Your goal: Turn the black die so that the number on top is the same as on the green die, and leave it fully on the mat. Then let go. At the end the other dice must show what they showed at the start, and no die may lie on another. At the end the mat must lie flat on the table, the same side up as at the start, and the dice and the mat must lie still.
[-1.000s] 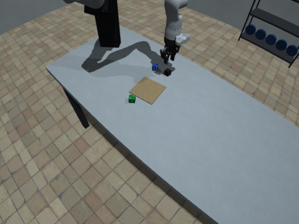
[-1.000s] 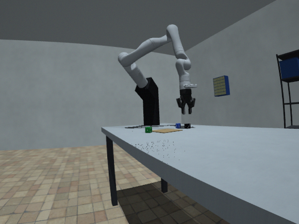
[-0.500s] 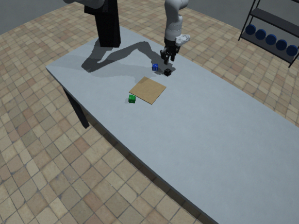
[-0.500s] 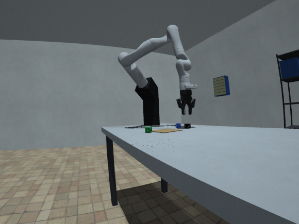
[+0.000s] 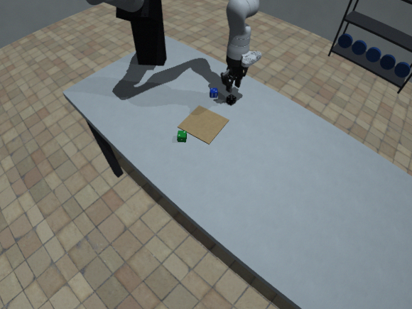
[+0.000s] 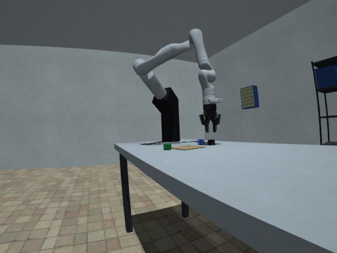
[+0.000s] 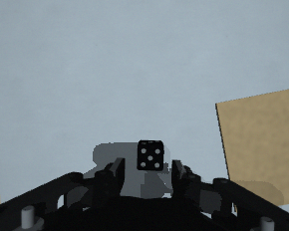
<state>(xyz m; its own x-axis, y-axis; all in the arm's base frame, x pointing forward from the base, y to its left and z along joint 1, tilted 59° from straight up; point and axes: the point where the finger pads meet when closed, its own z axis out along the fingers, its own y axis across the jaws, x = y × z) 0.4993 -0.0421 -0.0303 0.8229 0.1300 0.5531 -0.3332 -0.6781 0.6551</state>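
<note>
The black die is 70 mm below my hand. Round my hand: tan mat: 50 mm behind, 160 mm to the right, 90 mm below; blue die: 80 mm behind, 10 mm to the left, 70 mm below; green die: 90 mm behind, 250 mm to the right, 70 mm below.
</note>
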